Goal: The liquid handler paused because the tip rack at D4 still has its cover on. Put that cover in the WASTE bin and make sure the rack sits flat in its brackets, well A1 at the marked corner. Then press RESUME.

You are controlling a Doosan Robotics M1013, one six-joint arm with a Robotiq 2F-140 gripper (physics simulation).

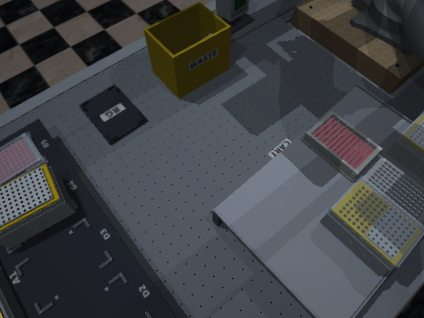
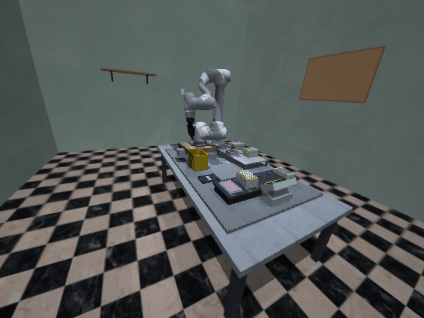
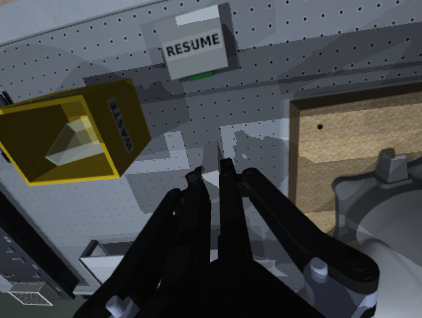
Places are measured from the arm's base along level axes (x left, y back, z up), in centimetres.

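Pixels of known places: gripper, fingertip midpoint: [image 2: 192,143] [image 3: 214,153]; arm's base, link origin: [image 1: 391,25] [image 2: 199,144] [image 3: 378,202].
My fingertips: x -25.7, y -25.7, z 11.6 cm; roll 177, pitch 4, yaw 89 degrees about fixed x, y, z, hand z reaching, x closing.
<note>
For each thing: its top centre in the pictures, then the offset to it from my fingertips. "pt": a spot on its surface instead. Level surfaces: height alone.
- tip rack, top centre: [image 1: 17,197] [image 2: 247,173] dy -70.3, dx +1.0, dz -2.3 cm
- clear cover, top centre: [image 3: 73,145] dy -22.3, dx -4.9, dz -5.7 cm
- yellow WASTE bin, top centre: [image 3: 51,147] [image 1: 187,27] [image 2: 198,152] dy -21.6, dx -6.3, dz -1.8 cm
- RESUME box, top centre: [image 3: 192,45] [image 2: 180,149] dy +0.8, dx -11.4, dz -4.9 cm
- green part, surface spot: [image 3: 201,76] pt dy +0.5, dx -7.9, dz -5.8 cm
- black RG plate, top centre: [image 1: 111,110] [image 3: 3,132] [image 2: 208,177] dy -44.3, dx -10.5, dz -13.9 cm
- dark deck, surface height: dz -9.3 cm
- pink plate, top centre: [image 1: 4,162] [image 2: 230,185] dy -68.8, dx -11.9, dz -7.9 cm
- raised cart, top centre: [image 1: 350,186] [image 2: 241,153] dy -27.2, dx +41.6, dz -8.7 cm
- red-striped rack, top centre: [image 1: 343,140] dy -21.2, dx +35.5, dz -6.2 cm
The tip rack [image 1: 27,197] [image 2: 247,178] at D4 has a yellow rim and an exposed top of holes. It looks level; its bracket seating and well A1 cannot be made out. The clear cover [image 3: 75,142] lies tilted inside the yellow WASTE bin [image 1: 172,70] [image 2: 198,161] [image 3: 134,112]. The RESUME box [image 1: 231,7] [image 3: 195,47] stands beyond the bin, with a green part [image 3: 201,76] [image 1: 241,5] at its edge. My gripper [image 2: 191,135] [image 3: 214,153] is shut and empty, above the table between the bin and the wooden base, apart from the RESUME box.
A black RG plate [image 1: 114,114] [image 2: 208,178] lies between the bin and the dark deck [image 1: 65,260]. A pink plate [image 1: 17,159] is at D5. The raised cart [image 1: 260,215] carries a red-striped rack [image 1: 342,142] and other racks. The wooden base [image 1: 350,50] [image 3: 320,150] bears the arm.
</note>
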